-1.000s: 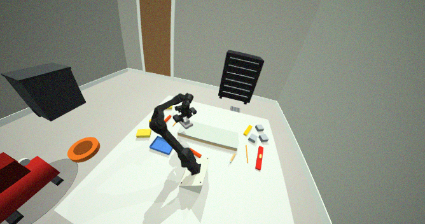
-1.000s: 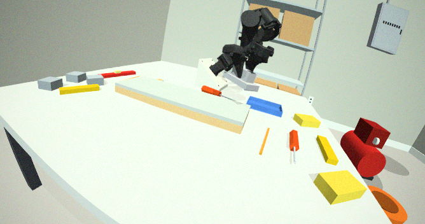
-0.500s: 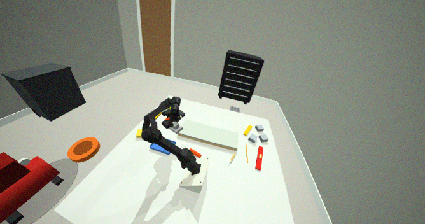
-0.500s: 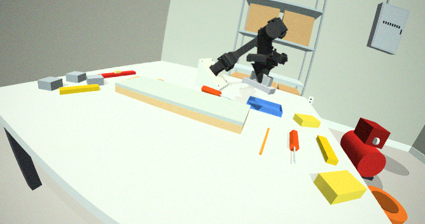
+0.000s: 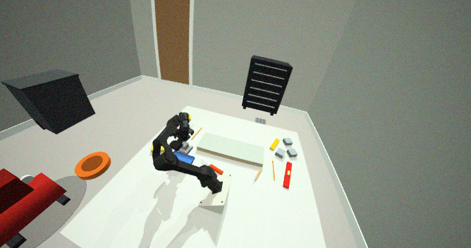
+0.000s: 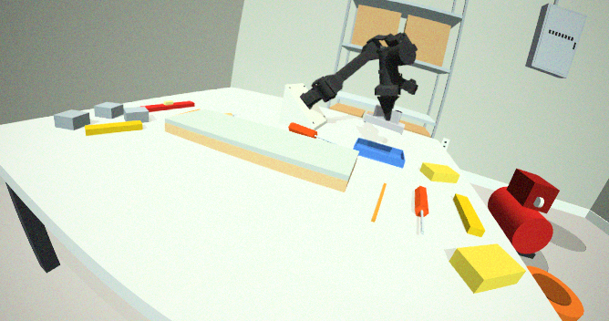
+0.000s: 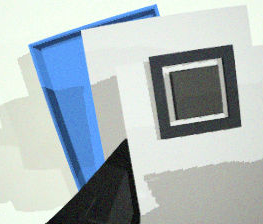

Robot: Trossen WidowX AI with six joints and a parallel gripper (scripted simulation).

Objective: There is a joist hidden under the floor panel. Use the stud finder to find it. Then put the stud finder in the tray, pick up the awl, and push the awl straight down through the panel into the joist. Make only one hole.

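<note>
Now: gripper tip 4 cm past the blue tray and 12 cm above it. Round my gripper tip: stud finder: 1 cm to the left, 2 cm above; awl: 8 cm behind, 54 cm to the right, 12 cm below; red level: 2 cm behind, 78 cm to the right, 11 cm below.
</note>
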